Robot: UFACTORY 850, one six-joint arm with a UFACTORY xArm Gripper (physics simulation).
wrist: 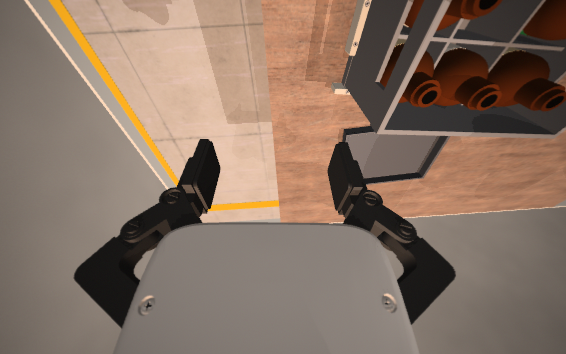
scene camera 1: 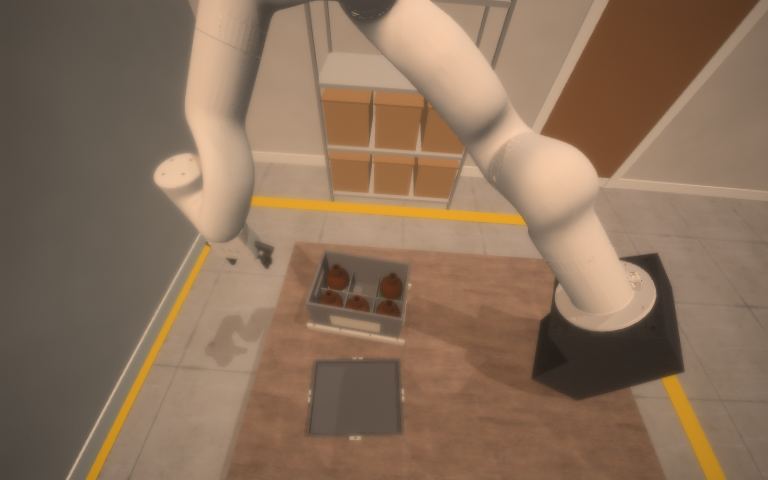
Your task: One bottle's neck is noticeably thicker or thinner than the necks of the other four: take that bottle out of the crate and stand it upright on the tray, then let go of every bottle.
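A grey crate (scene camera 1: 393,327) (wrist: 367,82) holds five upright brown bottles: a back left bottle (scene camera 1: 338,278), a back right bottle (scene camera 1: 390,287), and a front row with a left bottle (scene camera 1: 331,300), a middle bottle (scene camera 1: 357,304) and a right bottle (scene camera 1: 387,309). The back middle compartment is empty. Three necks show close together in the wrist view; I cannot tell which neck differs. The dark grey tray (scene camera 1: 356,399) (wrist: 400,152) lies in front of the crate with no bottle on it. My gripper (scene camera 1: 249,262) (wrist: 274,155) is open and empty, in the air left of the crate.
The crate and tray are on a brown wooden surface (scene camera 1: 470,418) (wrist: 305,175). A light strip (scene camera 1: 353,332) runs along the crate's front base. The black robot base (scene camera 1: 611,356) stands at the right. A shelf rack (scene camera 1: 396,151) with boxes stands behind. Yellow lines mark the floor.
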